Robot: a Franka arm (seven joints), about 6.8 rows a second.
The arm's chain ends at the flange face. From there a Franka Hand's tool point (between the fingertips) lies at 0.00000 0.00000 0.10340 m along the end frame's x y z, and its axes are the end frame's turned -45 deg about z.
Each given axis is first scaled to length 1.
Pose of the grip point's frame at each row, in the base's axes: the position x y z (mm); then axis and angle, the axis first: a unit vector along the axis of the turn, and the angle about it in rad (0 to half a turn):
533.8 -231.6 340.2 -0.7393 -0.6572 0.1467 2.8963
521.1 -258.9 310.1 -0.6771 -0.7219 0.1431 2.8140
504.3 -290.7 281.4 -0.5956 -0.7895 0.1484 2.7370
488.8 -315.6 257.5 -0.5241 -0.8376 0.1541 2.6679
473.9 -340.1 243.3 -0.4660 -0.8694 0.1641 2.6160
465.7 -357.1 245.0 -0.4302 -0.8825 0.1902 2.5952
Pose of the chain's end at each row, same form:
572.4 -230.5 436.1 -0.9290 -0.3224 0.1816 3.0269
564.6 -260.6 403.9 -0.8939 -0.4043 0.1937 2.9480
554.0 -291.7 372.1 -0.8421 -0.4954 0.2130 2.8809
544.1 -315.1 344.9 -0.7924 -0.5645 0.2311 2.8213
533.8 -336.8 327.6 -0.7492 -0.6134 0.2499 2.7809
528.8 -348.0 326.4 -0.7195 -0.6369 0.2769 2.7813

